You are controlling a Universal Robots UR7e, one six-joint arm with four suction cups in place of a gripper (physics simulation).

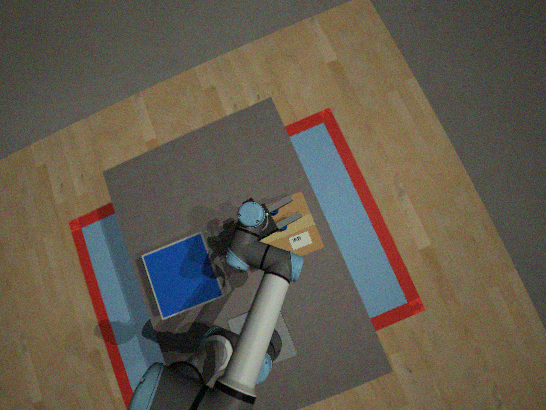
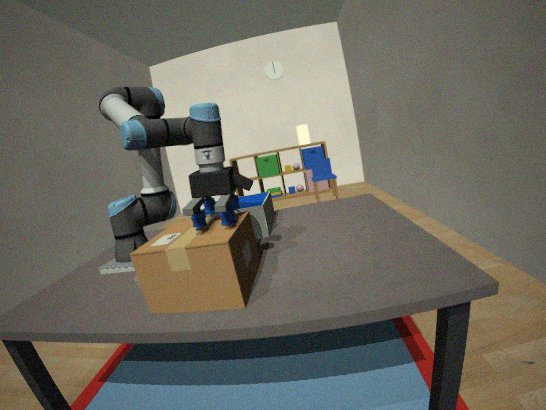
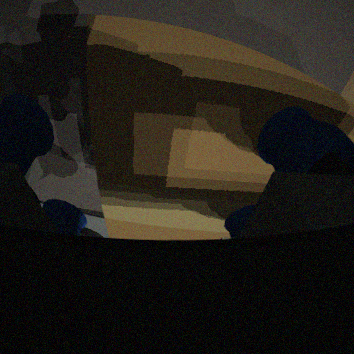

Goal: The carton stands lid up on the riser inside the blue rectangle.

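Observation:
The brown carton [image 1: 305, 225] [image 2: 193, 273] [image 3: 214, 158] stands on the grey table [image 1: 176, 176] [image 2: 362, 255], taped lid up, with a white label on top. It is to the right of the grey riser [image 2: 266, 215], whose top carries the blue rectangle [image 1: 176, 282] [image 2: 252, 201]. The carton is off the riser. My suction gripper [image 1: 279, 216] [image 2: 212, 217] is down at the carton's lid, at the end nearest the riser. Its blue cups [image 3: 291, 137] are at or just above the lid. Suction is off and nothing is held.
The arm's base plate [image 2: 109, 268] is on the table behind the carton. A blue floor mat with a red border [image 1: 344, 198] [image 2: 410, 335] lies under the table. A wooden shelf [image 2: 323, 144] and a blue chair [image 2: 322, 169] stand at the far wall.

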